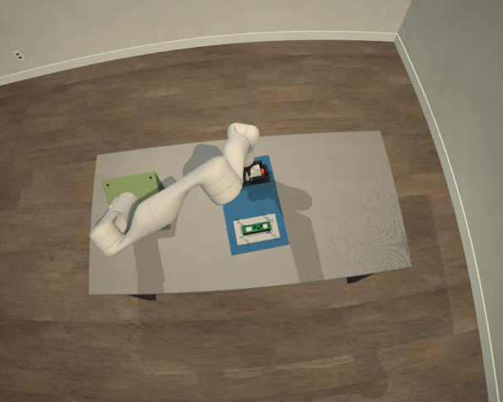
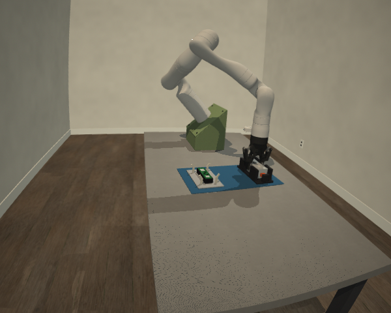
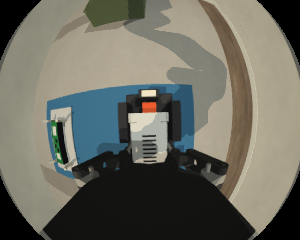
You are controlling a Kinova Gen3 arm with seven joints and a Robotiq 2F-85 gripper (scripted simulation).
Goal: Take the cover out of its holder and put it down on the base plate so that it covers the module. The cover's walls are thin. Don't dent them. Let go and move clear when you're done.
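The white cover lies 1 cm below my hand.
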